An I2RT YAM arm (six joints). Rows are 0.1 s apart.
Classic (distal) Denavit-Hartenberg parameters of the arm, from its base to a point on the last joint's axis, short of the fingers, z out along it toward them. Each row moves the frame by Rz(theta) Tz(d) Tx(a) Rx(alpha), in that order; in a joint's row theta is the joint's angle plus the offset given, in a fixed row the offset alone. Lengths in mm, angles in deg.
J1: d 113.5  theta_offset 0  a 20  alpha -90
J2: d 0  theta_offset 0  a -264  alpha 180
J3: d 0  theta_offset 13.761  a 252.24  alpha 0
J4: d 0  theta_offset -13.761  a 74  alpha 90
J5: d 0  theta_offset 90  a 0  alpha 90
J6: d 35.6  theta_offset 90  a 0  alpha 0
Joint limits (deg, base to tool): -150..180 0..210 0..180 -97..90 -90..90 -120..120
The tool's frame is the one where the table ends.
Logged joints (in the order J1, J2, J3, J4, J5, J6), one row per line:
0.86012 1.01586 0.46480 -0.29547 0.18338 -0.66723
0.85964 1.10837 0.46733 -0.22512 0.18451 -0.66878
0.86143 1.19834 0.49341 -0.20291 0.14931 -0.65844
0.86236 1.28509 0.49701 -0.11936 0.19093 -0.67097
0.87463 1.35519 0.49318 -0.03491 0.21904 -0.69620
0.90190 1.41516 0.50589 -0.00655 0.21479 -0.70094
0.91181 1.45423 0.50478 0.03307 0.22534 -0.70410
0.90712 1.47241 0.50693 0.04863 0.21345 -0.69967
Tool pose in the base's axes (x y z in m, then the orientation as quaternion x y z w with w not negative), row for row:
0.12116 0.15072 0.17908 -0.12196 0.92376 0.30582 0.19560
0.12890 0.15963 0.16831 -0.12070 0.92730 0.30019 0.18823
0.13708 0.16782 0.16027 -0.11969 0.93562 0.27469 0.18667
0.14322 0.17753 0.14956 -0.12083 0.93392 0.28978 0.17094
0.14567 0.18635 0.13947 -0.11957 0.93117 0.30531 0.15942
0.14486 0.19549 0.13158 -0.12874 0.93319 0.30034 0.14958
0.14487 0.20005 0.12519 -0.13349 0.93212 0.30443 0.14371
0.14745 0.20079 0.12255 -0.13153 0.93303 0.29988 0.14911
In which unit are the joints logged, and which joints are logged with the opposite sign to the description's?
The joints are logged in radians. Opposite sign: J5, J6.
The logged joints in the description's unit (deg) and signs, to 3 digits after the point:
49.281 58.204 26.631 -16.929 -10.507 38.229
49.254 63.505 26.776 -12.898 -10.572 38.318
49.356 68.660 28.270 -11.626 -8.555 37.726
49.410 73.630 28.477 -6.839 -10.939 38.444
50.113 77.647 28.257 -2.000 -12.550 39.889
51.675 81.083 28.985 -0.375 -12.307 40.161
52.243 83.321 28.922 1.895 -12.911 40.342
51.974 84.363 29.045 2.786 -12.230 40.088

